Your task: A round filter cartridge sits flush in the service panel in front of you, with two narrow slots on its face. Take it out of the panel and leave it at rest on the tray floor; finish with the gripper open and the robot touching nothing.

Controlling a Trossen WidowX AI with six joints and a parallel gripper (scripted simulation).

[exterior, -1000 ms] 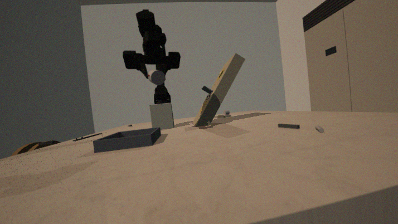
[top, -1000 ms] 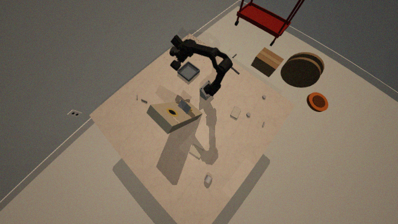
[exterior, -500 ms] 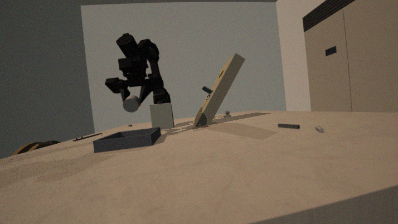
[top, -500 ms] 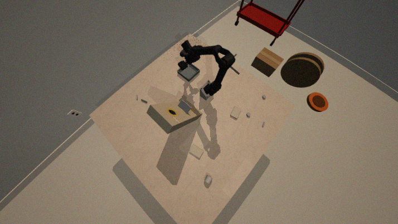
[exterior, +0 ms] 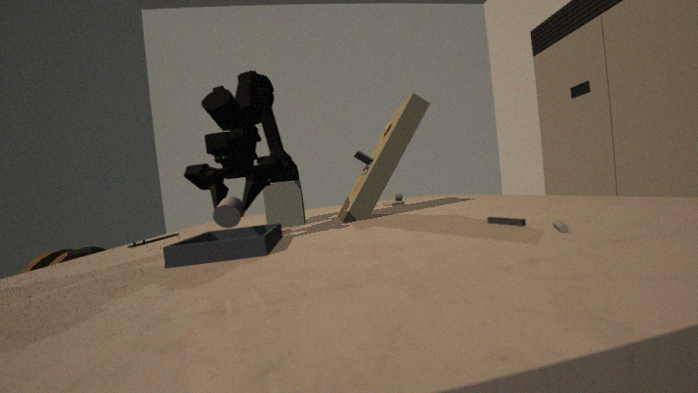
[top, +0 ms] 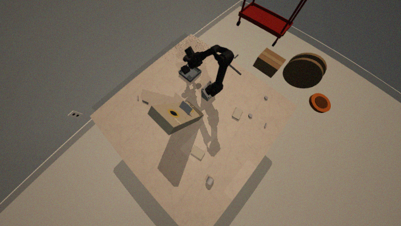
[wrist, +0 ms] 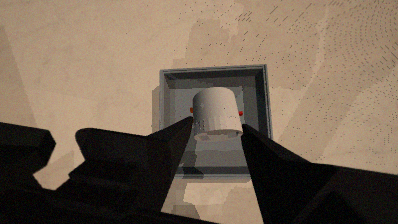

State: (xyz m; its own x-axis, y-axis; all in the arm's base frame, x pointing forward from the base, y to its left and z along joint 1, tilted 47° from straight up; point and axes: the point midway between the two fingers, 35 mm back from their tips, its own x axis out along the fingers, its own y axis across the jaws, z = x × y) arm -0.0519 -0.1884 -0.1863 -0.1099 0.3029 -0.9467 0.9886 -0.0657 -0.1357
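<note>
The round filter cartridge lies right at my gripper tip. Round my gripper tip: grey flap (310 mm ahead, 290 mm to the left, 90 mm above); then grey tray (60 mm below); then beige service panel (360 mm ahead, 290 mm to the left, 110 mm above).
</note>
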